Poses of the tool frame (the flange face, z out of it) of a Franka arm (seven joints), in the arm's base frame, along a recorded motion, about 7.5 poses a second.
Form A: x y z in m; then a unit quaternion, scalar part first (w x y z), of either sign.
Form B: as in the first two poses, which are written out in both.
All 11 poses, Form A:
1: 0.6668, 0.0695, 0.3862, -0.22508, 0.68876, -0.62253, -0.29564
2: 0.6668, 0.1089, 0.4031, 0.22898, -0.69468, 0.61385, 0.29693
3: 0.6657, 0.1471, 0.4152, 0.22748, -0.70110, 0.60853, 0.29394
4: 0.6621, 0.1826, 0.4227, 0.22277, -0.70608, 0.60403, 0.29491
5: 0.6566, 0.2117, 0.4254, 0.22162, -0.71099, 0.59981, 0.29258
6: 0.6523, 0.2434, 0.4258, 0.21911, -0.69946, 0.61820, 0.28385
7: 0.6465, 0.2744, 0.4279, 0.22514, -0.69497, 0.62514, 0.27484
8: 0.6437, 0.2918, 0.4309, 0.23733, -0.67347, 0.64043, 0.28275
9: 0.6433, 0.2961, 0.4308, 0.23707, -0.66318, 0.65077, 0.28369
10: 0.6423, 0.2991, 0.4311, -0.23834, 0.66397, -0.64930, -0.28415
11: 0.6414, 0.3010, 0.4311, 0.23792, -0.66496, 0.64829, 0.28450
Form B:
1: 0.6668, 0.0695, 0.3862, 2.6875, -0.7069, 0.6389, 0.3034
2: 0.6668, 0.1089, 0.4031, 2.6795, -0.7136, 0.6306, 0.3050
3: 0.6657, 0.1471, 0.4152, 2.6826, -0.7200, 0.6249, 0.3019
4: 0.6621, 0.1826, 0.4227, 2.6923, -0.7243, 0.6196, 0.3025
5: 0.6566, 0.2117, 0.4254, 2.6946, -0.7291, 0.6151, 0.3000
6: 0.6523, 0.2434, 0.4258, 2.6998, -0.7169, 0.6336, 0.2909
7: 0.6465, 0.2744, 0.4279, 2.6874, -0.7133, 0.6416, 0.2821
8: 0.6437, 0.2918, 0.4309, 2.6624, -0.6933, 0.6593, 0.2911
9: 0.6433, 0.2961, 0.4308, 2.6629, -0.6826, 0.6699, 0.2920
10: 0.6423, 0.2991, 0.4311, 2.6603, -0.6837, 0.6686, 0.2926
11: 0.6414, 0.3010, 0.4311, 2.6611, -0.6846, 0.6675, 0.2929
